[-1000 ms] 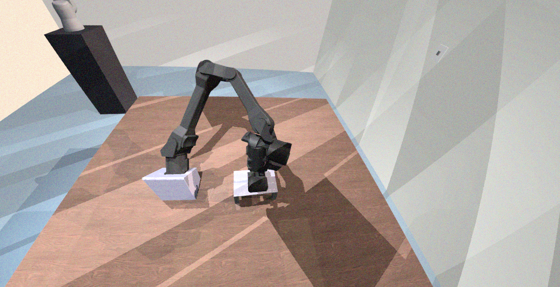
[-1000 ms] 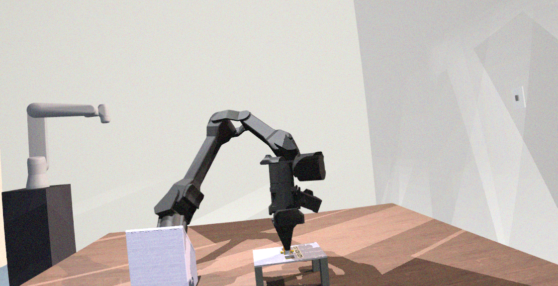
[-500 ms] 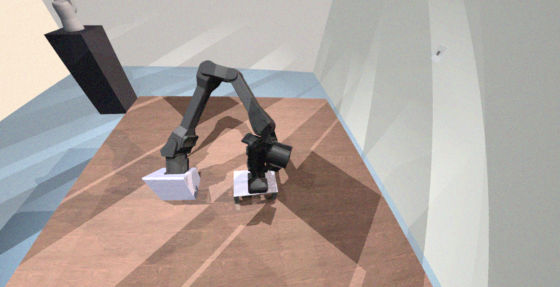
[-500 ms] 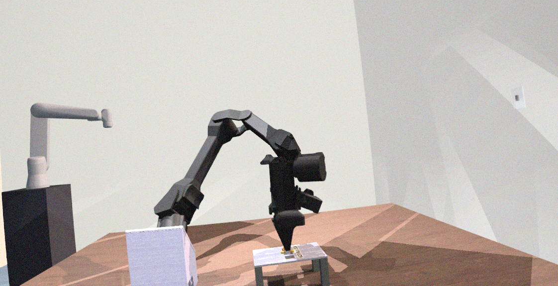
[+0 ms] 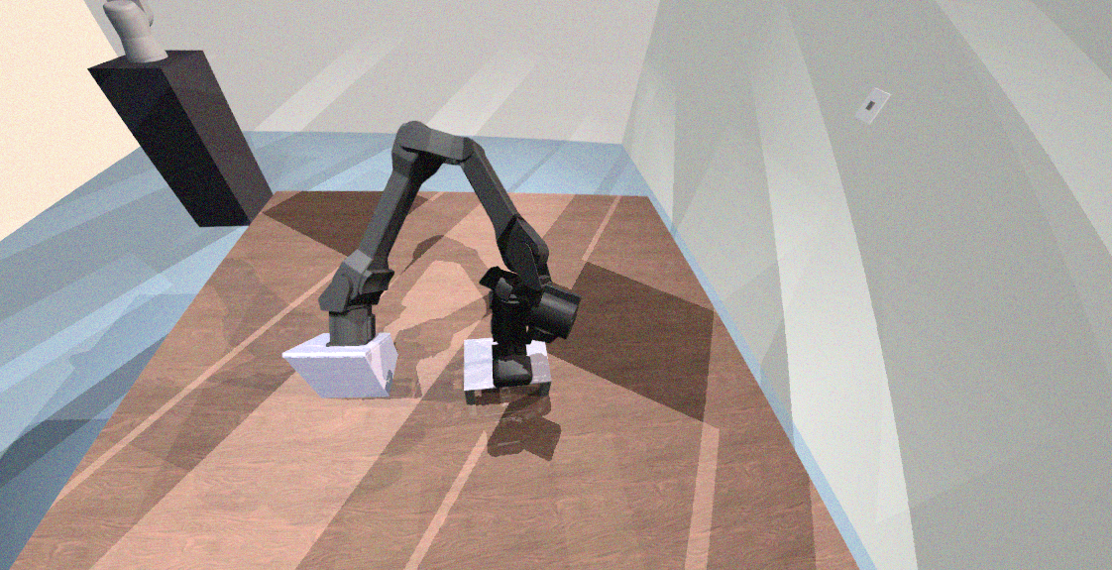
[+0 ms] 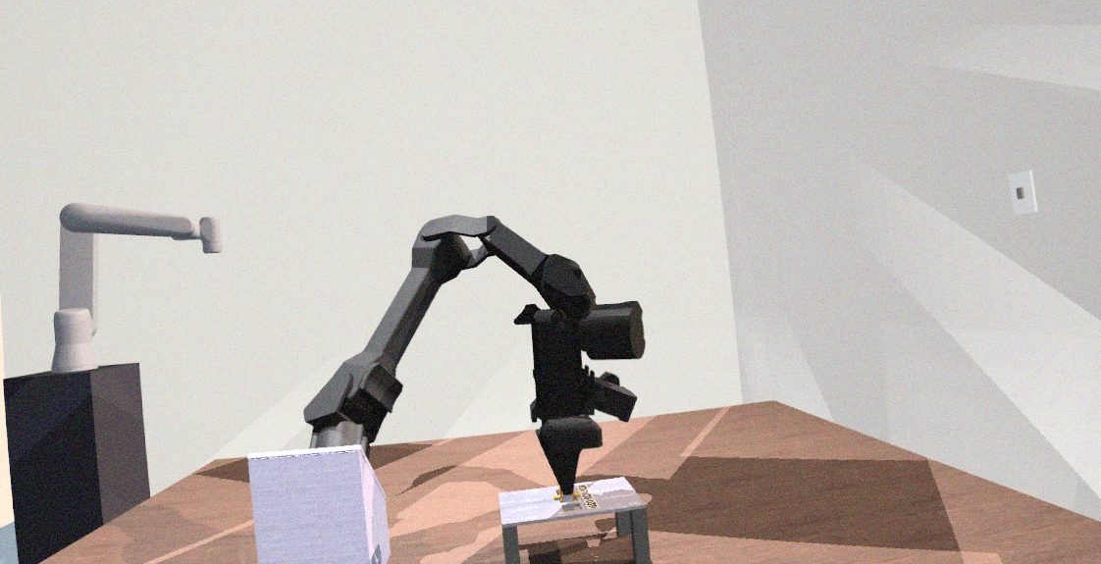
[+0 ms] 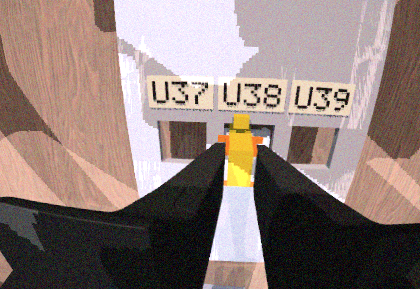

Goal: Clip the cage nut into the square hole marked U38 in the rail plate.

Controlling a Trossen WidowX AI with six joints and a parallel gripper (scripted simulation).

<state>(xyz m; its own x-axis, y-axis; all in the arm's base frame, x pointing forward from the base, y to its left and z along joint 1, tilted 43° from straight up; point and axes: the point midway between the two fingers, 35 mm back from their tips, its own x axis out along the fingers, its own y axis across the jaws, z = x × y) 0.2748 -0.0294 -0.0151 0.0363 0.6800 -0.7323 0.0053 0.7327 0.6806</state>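
Right now my gripper tip is 10 mm above the cage nut.
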